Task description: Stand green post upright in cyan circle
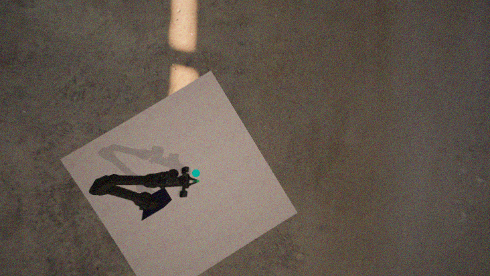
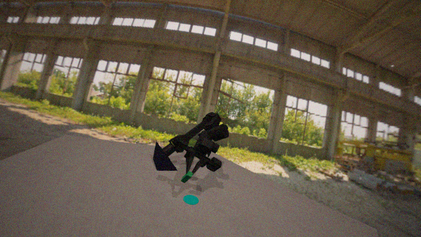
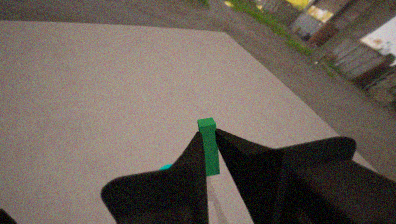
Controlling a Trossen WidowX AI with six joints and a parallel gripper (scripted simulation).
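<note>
The cyan circle lies 20 mm behind my gripper tip, 50 mm to the left of it and 120 mm below it. From my gripper tip the other things lie so: green post: 10 mm behind, 20 mm below.
</note>
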